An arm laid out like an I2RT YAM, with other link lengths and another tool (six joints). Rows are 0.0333 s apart.
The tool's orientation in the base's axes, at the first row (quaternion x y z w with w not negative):
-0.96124, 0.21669, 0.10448, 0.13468
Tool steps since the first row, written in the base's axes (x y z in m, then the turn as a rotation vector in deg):
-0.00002, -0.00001, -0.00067, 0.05, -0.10, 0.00
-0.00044, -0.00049, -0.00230, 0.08, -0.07, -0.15
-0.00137, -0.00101, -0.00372, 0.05, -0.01, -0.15
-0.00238, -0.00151, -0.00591, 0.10, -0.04, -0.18
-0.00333, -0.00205, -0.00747, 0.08, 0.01, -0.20
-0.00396, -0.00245, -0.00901, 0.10, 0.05, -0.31
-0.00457, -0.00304, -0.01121, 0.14, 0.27, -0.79
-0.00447, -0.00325, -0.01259, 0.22, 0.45, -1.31
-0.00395, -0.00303, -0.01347, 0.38, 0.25, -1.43
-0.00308, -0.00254, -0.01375, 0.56, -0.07, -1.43
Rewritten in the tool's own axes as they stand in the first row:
0.00016, 0.00016, 0.00063, 0.08, 0.06, -0.04
0.00040, 0.00111, 0.00208, 0.14, 0.06, 0.11
0.00015, 0.00228, 0.00339, 0.09, 0.02, 0.13
0.00001, 0.00363, 0.00545, 0.15, 0.03, 0.14
-0.00021, 0.00486, 0.00689, 0.12, 0.00, 0.18
-0.00021, 0.00582, 0.00831, 0.15, -0.02, 0.29
0.00005, 0.00707, 0.01029, 0.22, -0.13, 0.81
0.00057, 0.00750, 0.01151, 0.36, -0.21, 1.34
0.00118, 0.00727, 0.01233, 0.61, -0.08, 1.37
0.00183, 0.00652, 0.01262, 0.89, 0.12, 1.25

